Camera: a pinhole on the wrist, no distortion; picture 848 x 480 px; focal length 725.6 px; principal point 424.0 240.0 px. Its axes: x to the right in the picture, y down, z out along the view. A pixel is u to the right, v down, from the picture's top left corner.
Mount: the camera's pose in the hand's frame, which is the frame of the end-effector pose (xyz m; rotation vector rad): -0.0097 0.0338 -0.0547 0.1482 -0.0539 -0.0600
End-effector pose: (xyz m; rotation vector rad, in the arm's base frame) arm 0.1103 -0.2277 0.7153 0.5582 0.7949 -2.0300
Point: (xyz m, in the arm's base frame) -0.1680 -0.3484 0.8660
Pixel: outside the picture
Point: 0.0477 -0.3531 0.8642
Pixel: 522 123
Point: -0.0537 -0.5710 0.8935
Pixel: 759 226
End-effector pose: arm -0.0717 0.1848 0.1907 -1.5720 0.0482 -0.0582
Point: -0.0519 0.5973 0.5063
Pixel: outside the picture
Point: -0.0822 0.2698 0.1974
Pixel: 439 139
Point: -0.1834 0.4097 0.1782
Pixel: 158 271
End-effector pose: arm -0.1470 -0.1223 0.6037 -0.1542 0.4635 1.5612
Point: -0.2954 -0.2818 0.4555
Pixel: behind the camera
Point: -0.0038 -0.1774 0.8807
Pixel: 141 61
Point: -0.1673 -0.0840 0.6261
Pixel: 791 294
